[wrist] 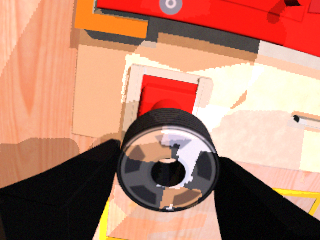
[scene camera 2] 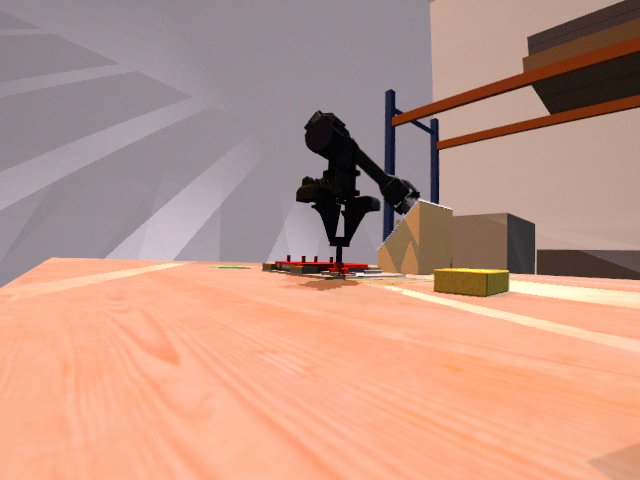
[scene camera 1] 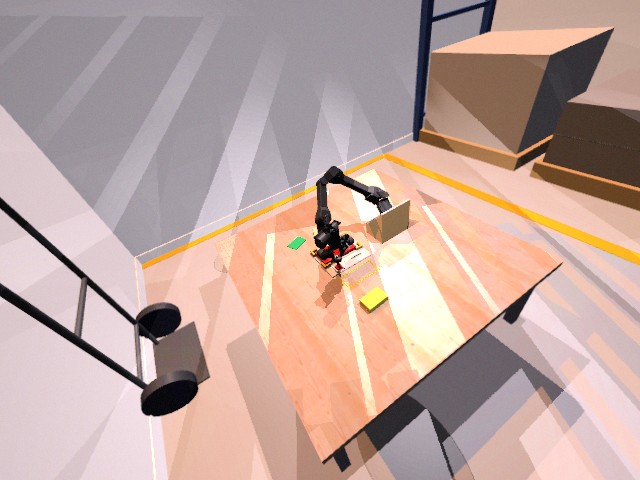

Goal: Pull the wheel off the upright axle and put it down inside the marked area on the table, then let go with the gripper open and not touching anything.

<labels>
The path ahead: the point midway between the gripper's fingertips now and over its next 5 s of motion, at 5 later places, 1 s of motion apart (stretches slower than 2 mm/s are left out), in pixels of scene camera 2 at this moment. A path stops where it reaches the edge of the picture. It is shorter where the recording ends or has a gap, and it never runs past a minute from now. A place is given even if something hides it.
The gripper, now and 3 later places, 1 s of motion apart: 339,242; 368,223; 395,260; 396,242
</labels>
